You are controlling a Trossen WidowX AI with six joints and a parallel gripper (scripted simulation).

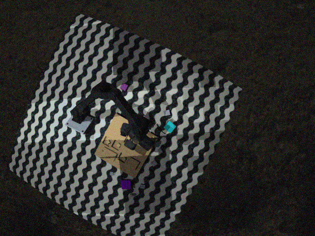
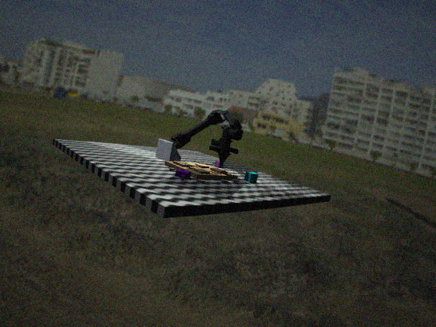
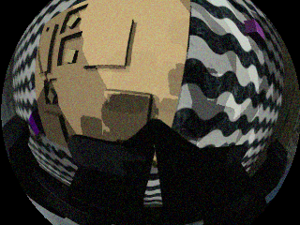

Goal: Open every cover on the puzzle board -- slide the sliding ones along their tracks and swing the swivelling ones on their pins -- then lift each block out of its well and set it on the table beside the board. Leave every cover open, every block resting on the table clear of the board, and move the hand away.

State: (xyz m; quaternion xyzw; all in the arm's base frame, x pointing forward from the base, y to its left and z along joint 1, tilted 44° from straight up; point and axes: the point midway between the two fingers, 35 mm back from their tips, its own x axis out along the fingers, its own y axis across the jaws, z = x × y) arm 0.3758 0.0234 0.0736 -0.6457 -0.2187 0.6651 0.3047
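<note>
Right now the tan puzzle board is 50 mm behind my gripper tip, 120 mm to the right of it and 40 mm below it. From my gripper tip the other things lie so: grey bit: 110 mm ahead, 170 mm to the left, 50 mm below; then teal block: 160 mm ahead, 100 mm to the left, 30 mm below; then purple block: 50 mm ahead, 340 mm to the right, 50 mm below.
</note>
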